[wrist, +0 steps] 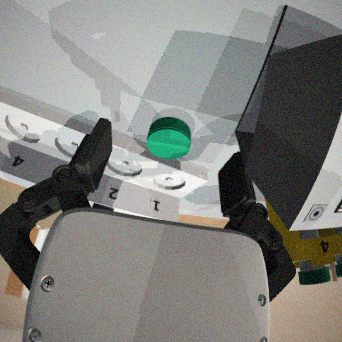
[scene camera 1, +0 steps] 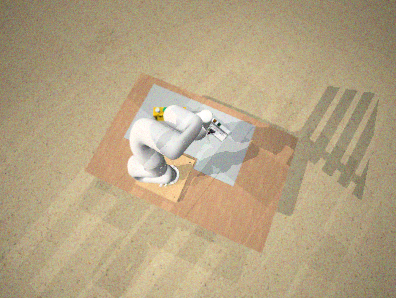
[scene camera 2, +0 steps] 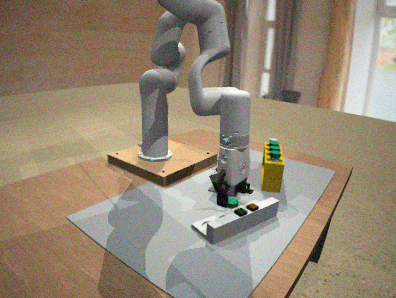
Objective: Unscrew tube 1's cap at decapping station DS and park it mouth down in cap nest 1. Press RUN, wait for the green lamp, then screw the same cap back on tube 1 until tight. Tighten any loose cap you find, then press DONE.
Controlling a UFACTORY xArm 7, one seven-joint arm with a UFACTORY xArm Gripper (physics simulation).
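Places are measured from the arm's base along level axes (x down, y back, z left), in metres.
Pixels of known places: gripper, fingertip midpoint: (wrist: 171, 147) (scene camera 2: 231, 199); arm's base at its link origin: (scene camera 2: 155, 155).
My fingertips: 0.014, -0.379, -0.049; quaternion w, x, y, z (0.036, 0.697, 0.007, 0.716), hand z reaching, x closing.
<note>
Ahead of a thing's pixels: the offset from my fingertips to its top centre, as dx, dy, dz. "spot": to the spot under its first point. Level surfaces: height alone.
A green cap @(+0.004, -0.003, -0.002) (scene camera 2: 231, 202) (wrist: 169, 138) sits low beside the white cap-nest strip @(spot: -0.003, -0.097, -0.083) (scene camera 2: 245, 223) (wrist: 142, 200); whether a tube is under it is hidden. Nest 1 @(spot: +0.010, -0.066, +0.018) (wrist: 169, 181) on the strip is empty. My gripper (scene camera 2: 233, 196) (wrist: 171, 147) is open and empty, low over the mat, with its fingers on either side of the cap in the wrist view. The dark-sided button box @(spot: -0.027, +0.069, +0.032) (wrist: 295, 115) stands right of the fingers in the wrist view; its buttons are out of view. The yellow rack @(-0.084, +0.008, +0.250) (scene camera 2: 272, 176) (scene camera 1: 158, 115) holds several green tops and a whitish one at the far end.
The strip carries a dark green lamp @(-0.035, -0.083, -0.088) (scene camera 2: 241, 211) and an amber lamp @(-0.035, -0.092, -0.049) (scene camera 2: 252, 206). The rack's end marked 4 @(spot: -0.067, -0.002, +0.168) (wrist: 325, 246) shows beyond the box. The grey mat @(dx +0.018) (scene camera 2: 115, 215) (scene camera 1: 225, 172) lies on the wooden table @(dx +0.021) (scene camera 1: 250, 220). The arm stands on a wooden base (scene camera 2: 150, 170).
</note>
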